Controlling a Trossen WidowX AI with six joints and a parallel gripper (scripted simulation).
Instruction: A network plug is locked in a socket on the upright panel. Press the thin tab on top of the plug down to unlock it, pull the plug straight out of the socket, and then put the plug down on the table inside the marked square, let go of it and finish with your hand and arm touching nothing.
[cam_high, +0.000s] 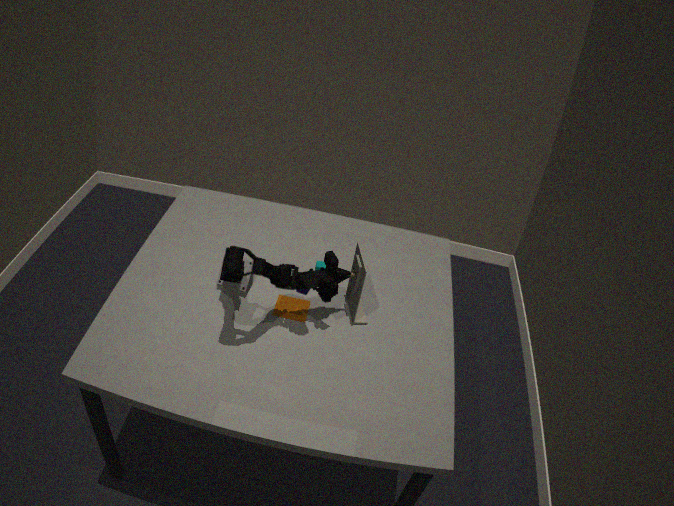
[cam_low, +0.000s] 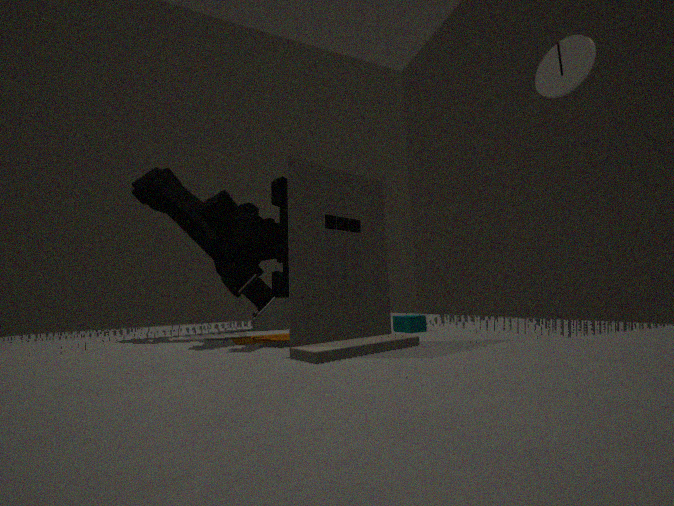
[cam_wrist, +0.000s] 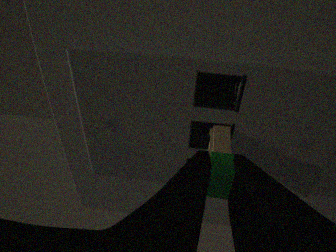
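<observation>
My gripper tip is 17 cm past the orange marked square, 7 cm to the left of it and 16 cm above it. From my gripper tip the other things lie so: upright panel 3 cm ahead, 1 cm to the left, 6 cm below; then purple block 16 cm behind, 5 cm to the left, 15 cm below; then network plug right at my gripper tip.
</observation>
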